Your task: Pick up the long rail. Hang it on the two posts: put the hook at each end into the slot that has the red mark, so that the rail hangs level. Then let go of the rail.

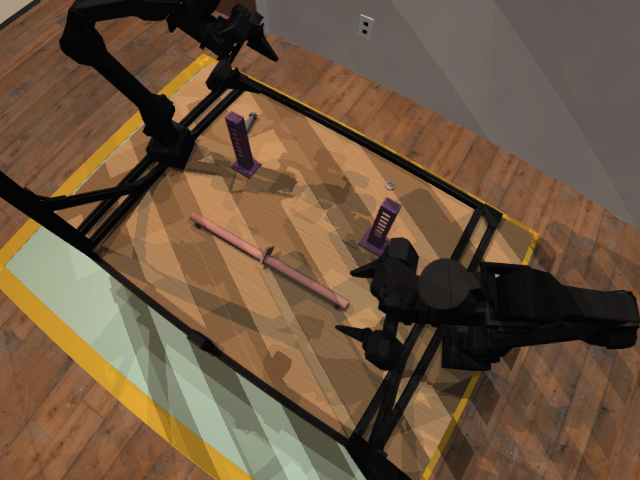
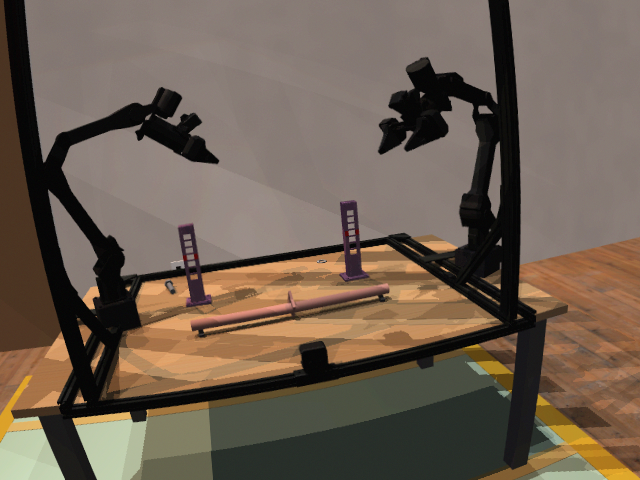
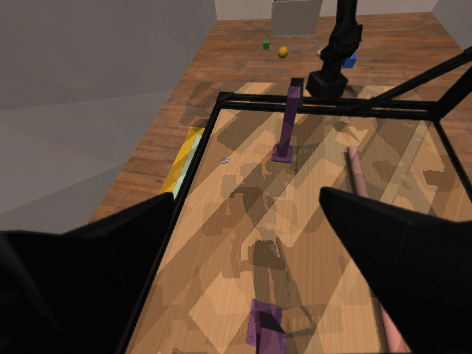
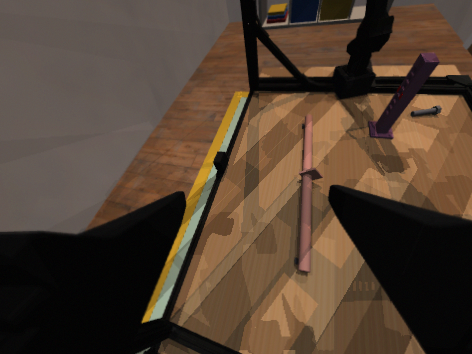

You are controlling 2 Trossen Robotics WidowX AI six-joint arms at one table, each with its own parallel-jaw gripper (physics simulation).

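Places are measured from the left arm's base along level axes (x ahead, y left, z up), in metres.
Pixels of known places: left gripper, fingertip midpoint: (image 1: 269, 76) (image 2: 214, 160) (image 3: 246, 196); right gripper, fingertip midpoint: (image 1: 343, 299) (image 2: 392, 151) (image 4: 255, 195); left arm's base, link origin: (image 1: 166, 138) (image 2: 112, 298) (image 4: 355, 70); right arm's base, link origin: (image 1: 471, 346) (image 2: 478, 247) (image 3: 328, 76).
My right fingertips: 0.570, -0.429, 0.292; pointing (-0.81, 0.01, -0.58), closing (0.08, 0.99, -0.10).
Observation:
For each thing: its top centre in the pictures, then the offset to it from my right fingertips, as dx, dy, dz.
- long pink rail, top centre: (image 2: 290, 292) (image 1: 264, 251) (image 3: 377, 222) (image 4: 310, 168) -0.200, +0.155, -0.301
- left purple post, top centre: (image 1: 234, 117) (image 4: 430, 57) -0.337, +0.430, -0.150
- right purple post, top centre: (image 1: 391, 205) (image 3: 294, 91) (image 2: 348, 201) +0.074, +0.268, -0.150
- grey bolt, top centre: (image 2: 169, 283) (image 1: 248, 120) (image 4: 428, 108) -0.371, +0.583, -0.341
- small metal ring, top centre: (image 1: 390, 185) (image 2: 321, 260) (image 3: 223, 159) +0.093, +0.457, -0.363
The long pink rail (image 1: 299, 279) (image 2: 336, 299) (image 3: 357, 172) (image 4: 306, 215) lies on the table in front of the two posts, with a small dark hook under each end and an upright plate at its middle. The left purple post (image 1: 241, 144) (image 2: 191, 268) (image 3: 272, 342) (image 4: 407, 95) and the right purple post (image 1: 377, 237) (image 2: 352, 258) (image 3: 288, 120) stand upright, each with a ladder of slots and red marks. My left gripper (image 1: 267, 74) (image 2: 216, 161) (image 3: 246, 196) is open and empty, high above the table. My right gripper (image 1: 344, 299) (image 2: 393, 151) (image 4: 255, 195) is open and empty, high above the table.
A grey bolt (image 1: 251, 121) (image 2: 170, 287) (image 4: 426, 111) lies behind the left post. A small metal ring (image 1: 385, 186) (image 2: 317, 261) (image 3: 220, 160) lies behind the right post. A black frame (image 1: 361, 142) (image 2: 206, 391) surrounds the table top, with a dark block (image 2: 314, 357) on its front bar.

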